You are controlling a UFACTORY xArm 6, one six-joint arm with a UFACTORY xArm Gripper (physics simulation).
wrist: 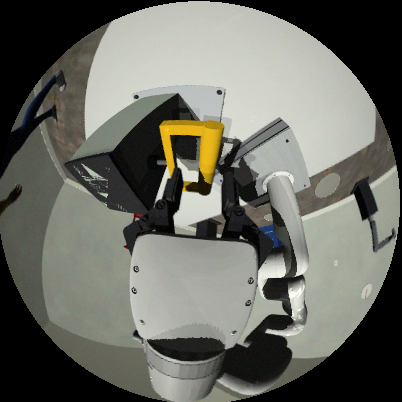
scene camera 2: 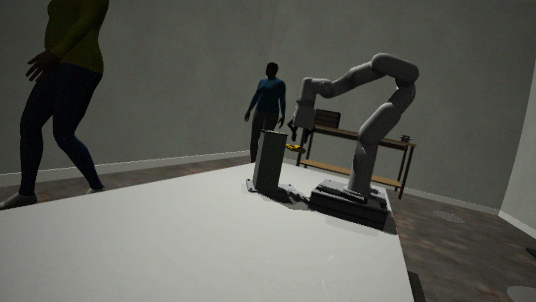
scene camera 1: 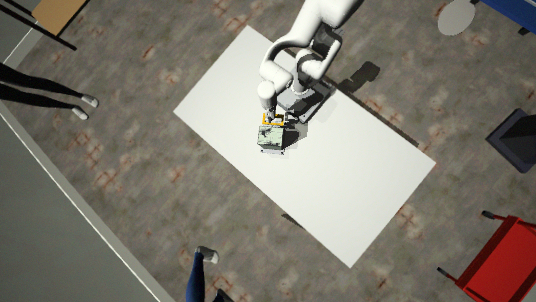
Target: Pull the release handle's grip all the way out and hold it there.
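Note:
The release handle is a yellow rectangular frame (scene camera 1: 272, 123) (scene camera 2: 296, 148) (wrist: 211, 150) on the side of a grey-green upright box (scene camera 1: 270, 139) (scene camera 2: 270, 160) (wrist: 135, 125). A short dark rod (wrist: 161, 162) shows between box and frame; how far the handle is out is hard to tell. My gripper (scene camera 1: 277, 118) (scene camera 2: 300, 136) (wrist: 202, 176) points down at the handle, part open, with nothing held. In the wrist view one finger overlaps the frame's box-side bar and the other stands beyond the thick outer grip bar. Whether the fingers touch the handle is not clear.
The box stands on a light base plate (scene camera 2: 251, 186) (wrist: 202, 95) on the white table (scene camera 1: 350, 185) (scene camera 2: 165, 240). My arm's base (scene camera 2: 345, 205) (wrist: 280, 155) is close on the handle's side. A shelf table (scene camera 2: 370, 141) and two people are beyond the table.

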